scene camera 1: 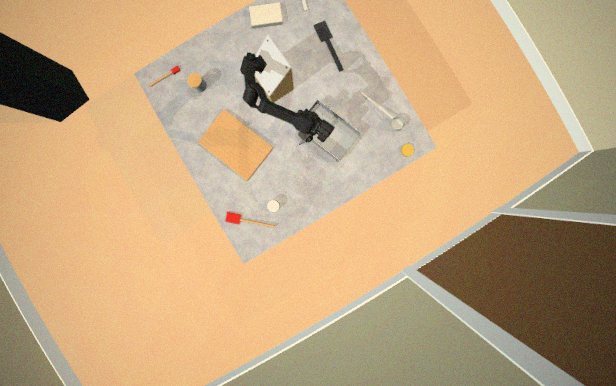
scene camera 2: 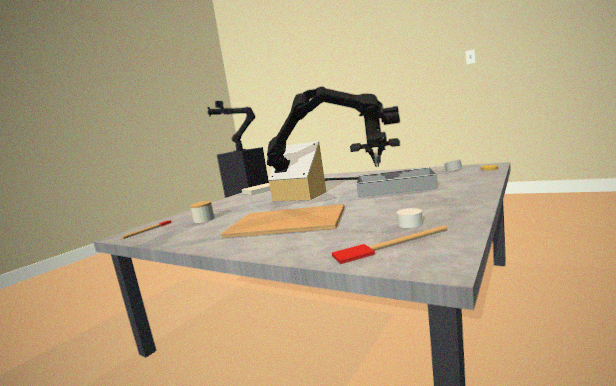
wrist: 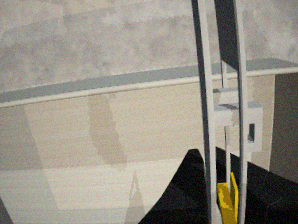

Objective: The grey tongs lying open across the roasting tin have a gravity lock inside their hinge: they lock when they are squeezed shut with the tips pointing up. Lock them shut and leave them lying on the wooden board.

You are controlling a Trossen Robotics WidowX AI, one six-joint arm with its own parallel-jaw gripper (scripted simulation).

Path:
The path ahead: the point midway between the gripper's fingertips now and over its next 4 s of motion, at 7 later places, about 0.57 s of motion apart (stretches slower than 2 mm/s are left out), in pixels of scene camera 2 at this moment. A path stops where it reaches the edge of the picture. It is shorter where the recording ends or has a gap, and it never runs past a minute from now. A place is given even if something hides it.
My gripper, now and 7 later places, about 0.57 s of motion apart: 377, 167; 361, 173; 345, 179; 311, 188; 281, 190; 286, 193; 286, 187; 279, 173

